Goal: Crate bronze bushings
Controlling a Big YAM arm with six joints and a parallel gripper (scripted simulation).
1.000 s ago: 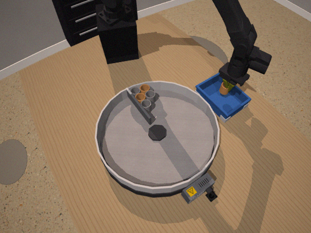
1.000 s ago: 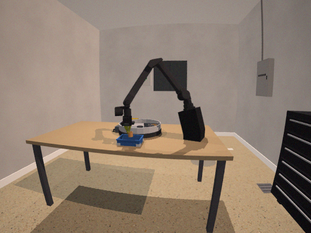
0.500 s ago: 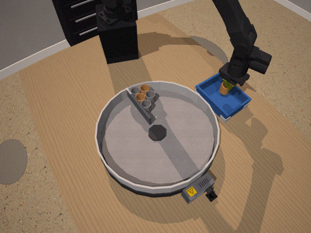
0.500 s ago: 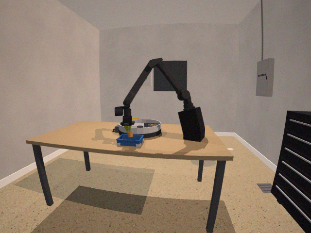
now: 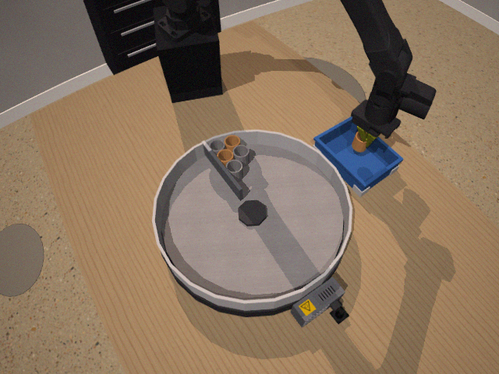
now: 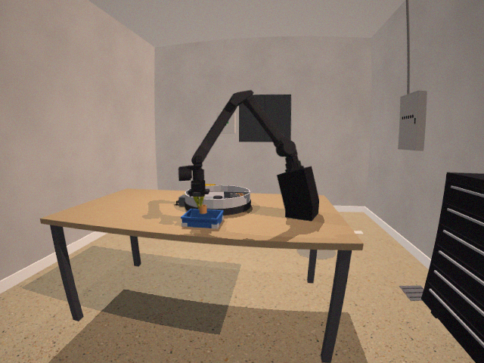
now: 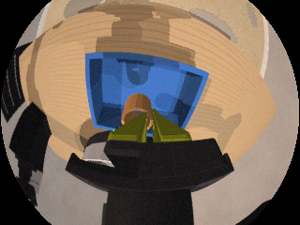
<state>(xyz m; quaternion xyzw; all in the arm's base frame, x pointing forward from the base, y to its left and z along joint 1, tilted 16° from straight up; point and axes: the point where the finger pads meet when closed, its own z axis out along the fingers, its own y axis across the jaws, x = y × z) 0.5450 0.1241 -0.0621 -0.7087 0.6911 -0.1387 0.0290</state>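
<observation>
The crate is 2 cm behind my hand and 6 cm below it. Also, from my hand: grey turning table: 7 cm behind, 33 cm to the right, 3 cm below.
</observation>
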